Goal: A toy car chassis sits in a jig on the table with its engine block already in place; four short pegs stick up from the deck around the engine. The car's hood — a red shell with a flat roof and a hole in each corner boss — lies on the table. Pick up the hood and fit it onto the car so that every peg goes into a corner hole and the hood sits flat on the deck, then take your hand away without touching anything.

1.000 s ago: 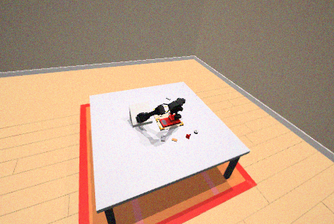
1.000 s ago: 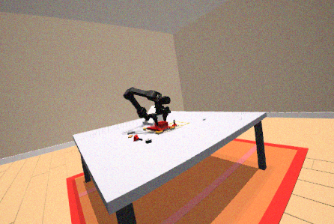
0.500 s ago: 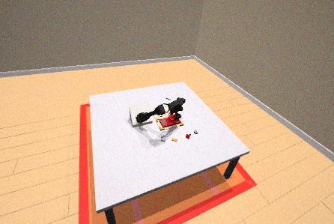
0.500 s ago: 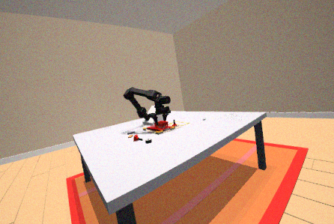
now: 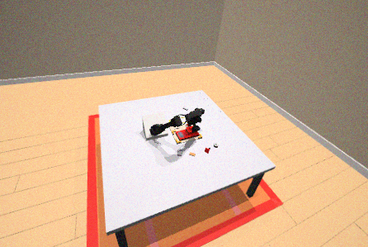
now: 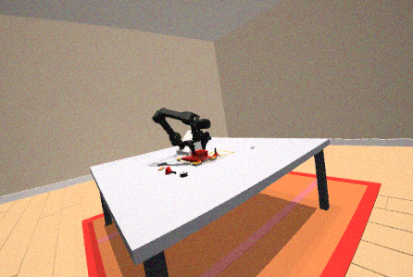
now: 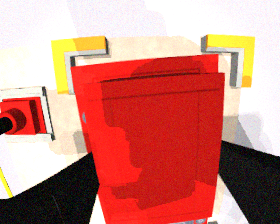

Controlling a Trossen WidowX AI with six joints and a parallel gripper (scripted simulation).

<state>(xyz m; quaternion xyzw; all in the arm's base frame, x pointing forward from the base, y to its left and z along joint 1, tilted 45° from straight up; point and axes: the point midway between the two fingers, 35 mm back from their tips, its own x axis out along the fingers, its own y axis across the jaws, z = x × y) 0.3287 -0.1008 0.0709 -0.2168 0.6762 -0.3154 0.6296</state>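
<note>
My gripper tip is 1 cm below the red hood. From my gripper tip the other things lie so: grey engine block (1 cm to the left, 2 cm below).
</note>
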